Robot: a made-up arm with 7 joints.
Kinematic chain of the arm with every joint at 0, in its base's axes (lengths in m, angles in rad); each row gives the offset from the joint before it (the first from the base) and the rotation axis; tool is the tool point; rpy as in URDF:
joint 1: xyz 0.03 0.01 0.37 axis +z
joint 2: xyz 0 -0.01 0.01 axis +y
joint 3: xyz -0.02 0 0.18 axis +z
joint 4: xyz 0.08 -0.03 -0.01 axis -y
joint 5: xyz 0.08 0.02 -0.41 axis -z
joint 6: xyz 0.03 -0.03 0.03 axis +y
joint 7: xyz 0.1 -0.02 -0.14 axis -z
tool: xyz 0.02 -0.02 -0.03 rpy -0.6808 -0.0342 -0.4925
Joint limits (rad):
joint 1: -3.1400..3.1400
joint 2: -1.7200..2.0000
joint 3: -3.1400..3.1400
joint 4: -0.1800..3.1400
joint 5: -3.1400..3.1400
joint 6: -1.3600..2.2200
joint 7: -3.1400..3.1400
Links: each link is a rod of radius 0.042 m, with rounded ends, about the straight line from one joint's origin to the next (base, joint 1, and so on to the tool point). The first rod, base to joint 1, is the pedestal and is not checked.
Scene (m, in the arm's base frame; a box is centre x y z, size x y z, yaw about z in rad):
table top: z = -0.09
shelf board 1: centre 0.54 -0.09 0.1 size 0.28 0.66 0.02 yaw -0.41
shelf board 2: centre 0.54 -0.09 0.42 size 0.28 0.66 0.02 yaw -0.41
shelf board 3: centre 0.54 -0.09 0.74 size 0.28 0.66 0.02 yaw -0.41
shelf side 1: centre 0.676 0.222 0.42 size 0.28 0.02 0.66 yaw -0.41
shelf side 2: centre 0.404 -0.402 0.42 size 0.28 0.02 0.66 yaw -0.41
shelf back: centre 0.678 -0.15 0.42 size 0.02 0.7 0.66 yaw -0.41
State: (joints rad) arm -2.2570 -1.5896 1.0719 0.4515 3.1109 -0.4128 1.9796
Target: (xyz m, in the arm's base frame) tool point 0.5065 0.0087 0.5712
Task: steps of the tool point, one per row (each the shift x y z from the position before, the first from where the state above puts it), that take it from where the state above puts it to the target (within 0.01 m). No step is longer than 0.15 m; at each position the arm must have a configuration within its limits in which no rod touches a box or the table.
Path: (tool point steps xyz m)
1: 0.1382 0.0241 0.0339
2: 0.1152 0.0756 0.0320
3: 0.0736 0.1134 0.0289
4: 0.0207 0.1309 0.0247
5: -0.0344 0.1255 0.0191
6: 0.0727 -0.0241 0.0090
7: 0.0702 -0.0297 0.0007
8: 0.0648 -0.0364 -0.0097

